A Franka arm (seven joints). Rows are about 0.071 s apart.
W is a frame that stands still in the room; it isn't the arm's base.
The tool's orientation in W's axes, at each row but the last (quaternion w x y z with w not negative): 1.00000 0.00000 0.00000 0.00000; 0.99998 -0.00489 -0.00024 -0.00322; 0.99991 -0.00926 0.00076 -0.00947; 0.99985 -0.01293 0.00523 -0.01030; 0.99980 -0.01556 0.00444 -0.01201; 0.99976 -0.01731 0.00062 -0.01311; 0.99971 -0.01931 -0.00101 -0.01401; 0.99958 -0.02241 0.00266 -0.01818; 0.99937 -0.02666 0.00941 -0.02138
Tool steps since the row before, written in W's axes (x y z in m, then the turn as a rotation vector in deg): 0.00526 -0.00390 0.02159 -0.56 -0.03 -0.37; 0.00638 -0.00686 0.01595 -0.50 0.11 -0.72; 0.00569 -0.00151 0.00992 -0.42 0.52 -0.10; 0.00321 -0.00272 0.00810 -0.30 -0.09 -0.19; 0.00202 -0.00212 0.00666 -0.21 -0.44 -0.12; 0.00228 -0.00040 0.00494 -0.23 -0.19 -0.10; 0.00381 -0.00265 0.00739 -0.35 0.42 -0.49; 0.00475 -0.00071 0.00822 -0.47 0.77 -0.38; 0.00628 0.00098 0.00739 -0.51 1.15 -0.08
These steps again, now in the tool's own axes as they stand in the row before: 0.00526 -0.00390 0.02159 -0.56 -0.03 -0.37; 0.00643 -0.00697 0.01588 -0.50 0.11 -0.72; 0.00570 -0.00159 0.00990 -0.43 0.51 -0.09; 0.00318 -0.00286 0.00806 -0.30 -0.09 -0.20; 0.00201 -0.00228 0.00661 -0.20 -0.44 -0.14; 0.00229 -0.00051 0.00493 -0.22 -0.19 -0.11; 0.00390 -0.00283 0.00728 -0.36 0.43 -0.47; 0.00474 -0.00091 0.00821 -0.50 0.77 -0.35; 0.00610 0.00085 0.00756 -0.56 1.13 -0.03
